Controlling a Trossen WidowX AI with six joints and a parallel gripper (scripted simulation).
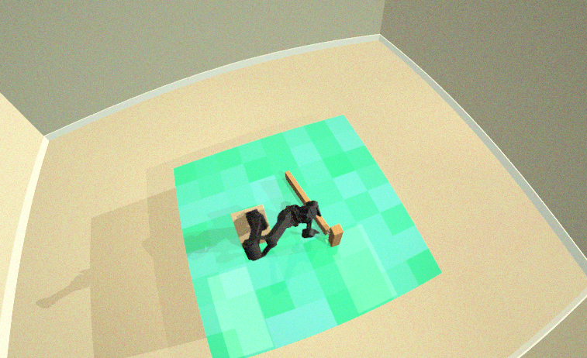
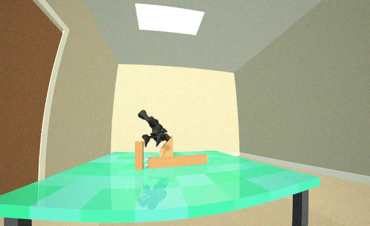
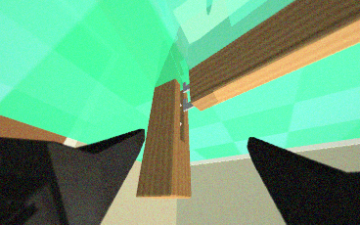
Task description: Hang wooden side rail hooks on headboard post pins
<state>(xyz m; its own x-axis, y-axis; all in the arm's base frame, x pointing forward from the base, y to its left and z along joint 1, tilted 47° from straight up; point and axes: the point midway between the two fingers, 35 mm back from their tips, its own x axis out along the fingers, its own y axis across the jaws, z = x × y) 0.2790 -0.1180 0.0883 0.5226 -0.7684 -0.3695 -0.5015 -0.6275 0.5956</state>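
Right now my gripper tip is 60 mm short of the headboard post, 70 mm to the left of it and 50 mm above it.
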